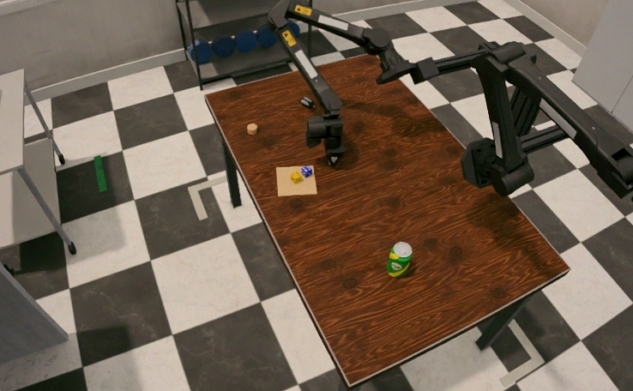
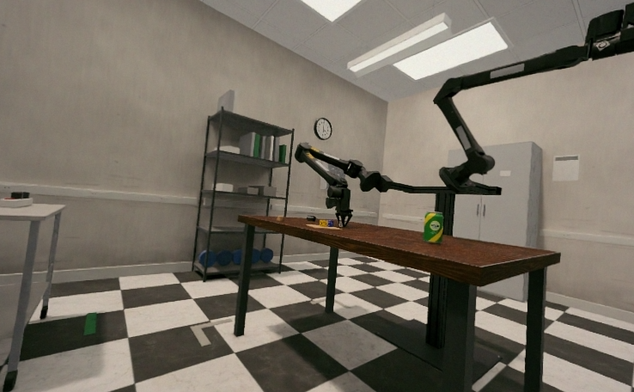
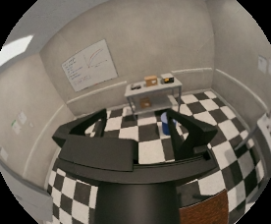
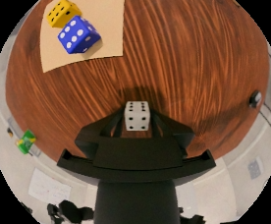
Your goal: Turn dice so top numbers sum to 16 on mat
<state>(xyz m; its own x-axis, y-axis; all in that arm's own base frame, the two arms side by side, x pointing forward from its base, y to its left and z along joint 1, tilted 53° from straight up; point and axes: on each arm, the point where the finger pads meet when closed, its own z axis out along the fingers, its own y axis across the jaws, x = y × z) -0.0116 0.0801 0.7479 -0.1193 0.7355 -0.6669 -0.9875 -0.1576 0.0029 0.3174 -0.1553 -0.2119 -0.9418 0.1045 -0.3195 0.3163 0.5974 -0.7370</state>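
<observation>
My right hand is right at the white die. Also, from my right hand: yellow die (170 mm ahead, 30 mm to the left, 10 mm above); then tan mat (170 mm ahead, 30 mm to the left, 10 mm below); then blue die (120 mm ahead, 20 mm to the left, 10 mm above).
</observation>
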